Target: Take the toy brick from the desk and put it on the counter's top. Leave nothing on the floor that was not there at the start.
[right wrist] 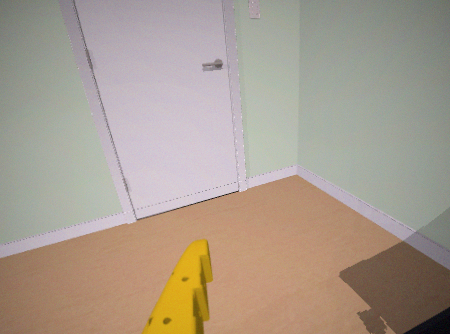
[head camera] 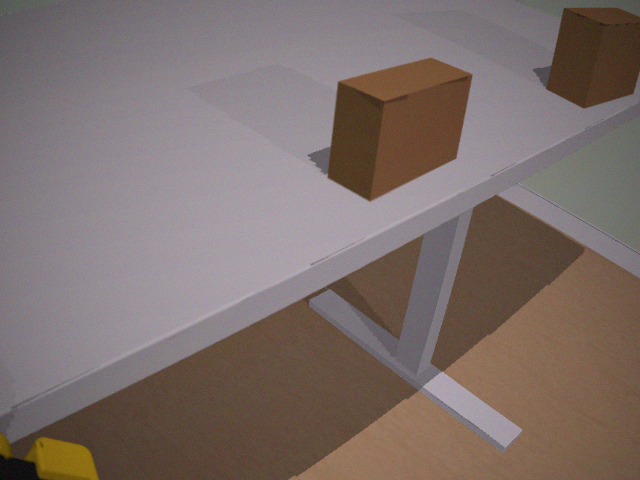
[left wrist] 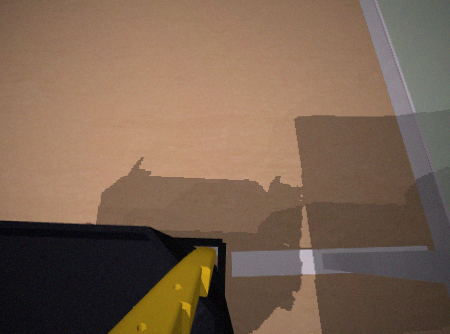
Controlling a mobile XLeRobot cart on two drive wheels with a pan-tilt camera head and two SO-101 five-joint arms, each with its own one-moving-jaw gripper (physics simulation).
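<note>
No toy brick can be made out for certain. In the head camera, two brown box-shaped blocks stand upright on the pale grey desk (head camera: 170,196): the nearer block (head camera: 413,139) near the front edge, and the farther block (head camera: 594,56) at the upper right. The counter does not show. My left gripper (left wrist: 209,254) is open, with one notched yellow jaw in view, low over the floor region in the picture and away from the blocks. My right gripper (right wrist: 202,246) is open and empty, with one notched jaw showing against the floor.
Part of my left arm (head camera: 64,457) shows at the lower left, beside the desk's front edge. A desk leg (head camera: 429,289) has a long foot (head camera: 473,408). A black body (left wrist: 75,275) fills the lower left wrist view. A white door (right wrist: 160,110) and walls (right wrist: 365,100) show in the right wrist view.
</note>
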